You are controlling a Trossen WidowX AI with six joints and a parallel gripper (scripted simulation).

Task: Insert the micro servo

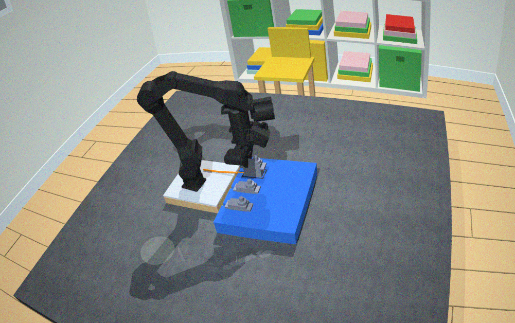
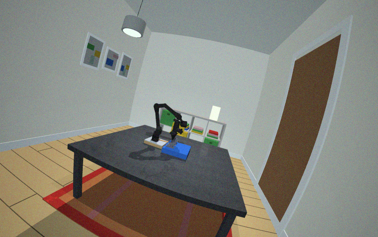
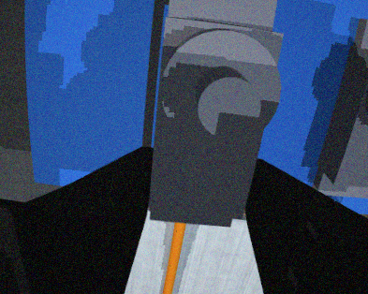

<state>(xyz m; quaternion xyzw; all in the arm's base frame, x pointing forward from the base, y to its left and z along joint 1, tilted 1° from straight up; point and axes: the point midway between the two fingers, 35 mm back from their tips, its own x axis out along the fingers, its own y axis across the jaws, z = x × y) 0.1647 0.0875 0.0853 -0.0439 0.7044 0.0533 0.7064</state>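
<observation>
Now: the blue deck 130 mm ahead of my gripper tip, 60 mm to the right of it and 60 mm below it.
</observation>
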